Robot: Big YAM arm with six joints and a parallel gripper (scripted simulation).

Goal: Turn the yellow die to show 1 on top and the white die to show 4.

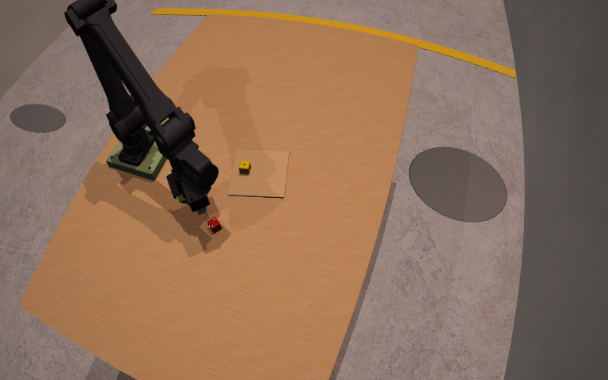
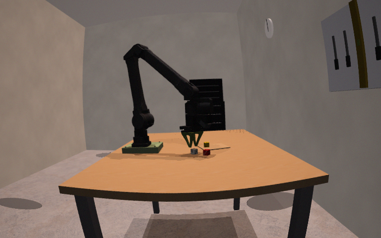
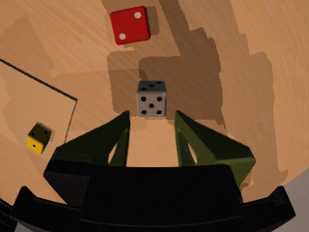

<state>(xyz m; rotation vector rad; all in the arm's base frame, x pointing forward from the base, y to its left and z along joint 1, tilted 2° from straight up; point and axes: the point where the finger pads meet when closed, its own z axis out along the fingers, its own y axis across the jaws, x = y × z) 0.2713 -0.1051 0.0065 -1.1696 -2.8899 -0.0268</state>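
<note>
The white die is 30 mm below my hand. Round my hand: yellow die: 140 mm to the left, 70 mm ahead, 30 mm below; tan mat: 140 mm to the left, 110 mm ahead, 40 mm below; red die: 60 mm ahead, 40 mm to the right, 30 mm below.
</note>
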